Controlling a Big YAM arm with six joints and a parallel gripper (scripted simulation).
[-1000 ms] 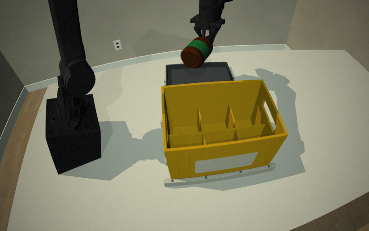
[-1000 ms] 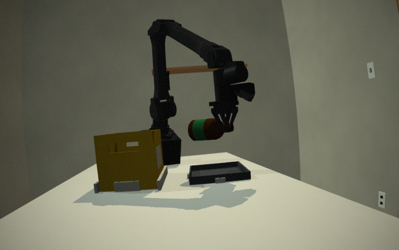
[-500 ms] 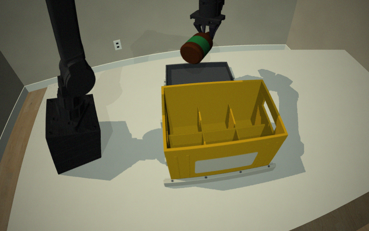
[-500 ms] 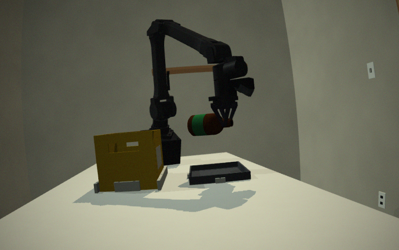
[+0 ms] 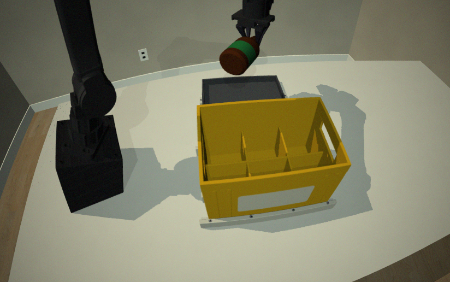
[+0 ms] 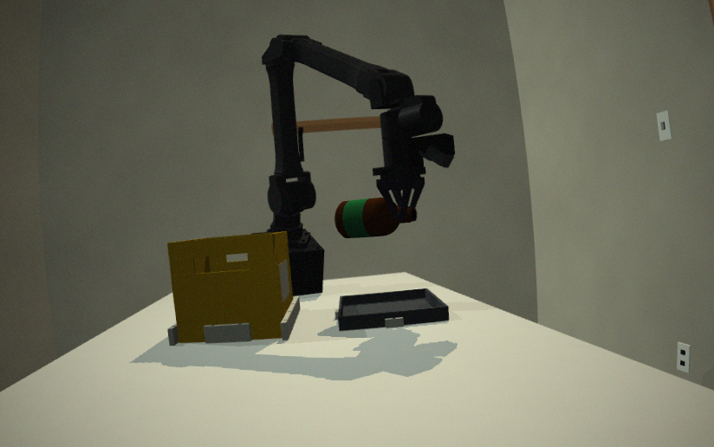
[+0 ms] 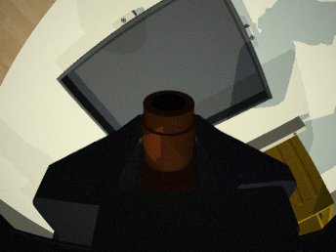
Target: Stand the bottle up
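Right now my hand is 50 mm to the left of the bottle and 20 mm past it. Round my hand: tray (170 mm below, 40 mm to the right, 20 mm behind); yellow crate (320 mm to the right, 100 mm below, 30 mm ahead).
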